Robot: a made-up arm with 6 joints.
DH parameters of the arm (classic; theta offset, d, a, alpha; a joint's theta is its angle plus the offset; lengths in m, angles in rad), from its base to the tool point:
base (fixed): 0.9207 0 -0.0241 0
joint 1: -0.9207 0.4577 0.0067 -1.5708
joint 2: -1.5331 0 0.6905 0
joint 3: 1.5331 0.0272 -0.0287 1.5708
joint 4: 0 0.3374 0.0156 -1.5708
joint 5: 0 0.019 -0.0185 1.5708
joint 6: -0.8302 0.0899 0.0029 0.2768
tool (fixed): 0.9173 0.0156 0 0
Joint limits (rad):
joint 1: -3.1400..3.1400
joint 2: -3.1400..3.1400
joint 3: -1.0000..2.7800
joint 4: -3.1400..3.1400
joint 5: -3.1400..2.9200
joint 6: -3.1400..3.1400
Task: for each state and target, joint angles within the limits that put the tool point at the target. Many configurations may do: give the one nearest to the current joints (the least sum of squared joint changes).
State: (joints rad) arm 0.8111 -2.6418 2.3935 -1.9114 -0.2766 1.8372
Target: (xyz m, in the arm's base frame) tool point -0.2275 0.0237 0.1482
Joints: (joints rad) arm 0.1465 -3.1238 2.6864 -1.8485 -0.5870 1.8371
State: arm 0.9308 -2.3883 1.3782 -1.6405 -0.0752 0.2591
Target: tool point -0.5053 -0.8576 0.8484
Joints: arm 1.0701 -1.5276 0.8482 -1.6399 0.0091 0.2594
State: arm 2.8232 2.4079 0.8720 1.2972 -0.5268 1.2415
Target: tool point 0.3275 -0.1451 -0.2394
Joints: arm 2.7504 3.0221 1.7940 1.3819 -0.4761 1.2338
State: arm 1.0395 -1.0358 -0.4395 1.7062 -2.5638 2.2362
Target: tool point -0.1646 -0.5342 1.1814
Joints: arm 1.2745 -0.5270 -0.3797 1.7261 -2.5527 2.2348
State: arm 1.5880 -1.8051 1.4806 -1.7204 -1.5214 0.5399
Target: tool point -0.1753 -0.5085 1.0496
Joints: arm 1.4770 -1.1899 1.5624 -1.7387 -1.4400 0.5439
